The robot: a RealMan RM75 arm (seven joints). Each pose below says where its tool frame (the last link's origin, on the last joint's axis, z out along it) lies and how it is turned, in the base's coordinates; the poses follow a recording.
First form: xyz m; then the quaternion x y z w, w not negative.
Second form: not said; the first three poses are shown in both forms.
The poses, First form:
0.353, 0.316, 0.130, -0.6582, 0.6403, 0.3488, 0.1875
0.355, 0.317, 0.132, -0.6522, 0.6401, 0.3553, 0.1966
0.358, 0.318, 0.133, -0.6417, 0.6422, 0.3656, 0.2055
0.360, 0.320, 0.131, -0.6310, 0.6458, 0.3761, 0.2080
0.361, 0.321, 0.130, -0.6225, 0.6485, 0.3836, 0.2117
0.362, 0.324, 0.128, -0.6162, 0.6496, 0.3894, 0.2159
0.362, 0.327, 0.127, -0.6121, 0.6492, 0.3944, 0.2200
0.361, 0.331, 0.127, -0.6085, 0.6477, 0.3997, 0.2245
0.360, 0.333, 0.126, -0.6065, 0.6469, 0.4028, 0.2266
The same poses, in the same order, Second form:
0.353, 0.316, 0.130, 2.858, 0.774, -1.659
0.355, 0.317, 0.132, 2.854, 0.797, -1.674
0.358, 0.318, 0.133, 2.834, 0.823, -1.707
0.360, 0.320, 0.131, 2.801, 0.838, -1.747
0.361, 0.321, 0.130, 2.779, 0.851, -1.778
0.362, 0.324, 0.128, 2.763, 0.864, -1.800
0.362, 0.327, 0.127, 2.753, 0.876, -1.814
0.361, 0.331, 0.127, 2.742, 0.890, -1.826
0.360, 0.333, 0.126, 2.735, 0.898, -1.833

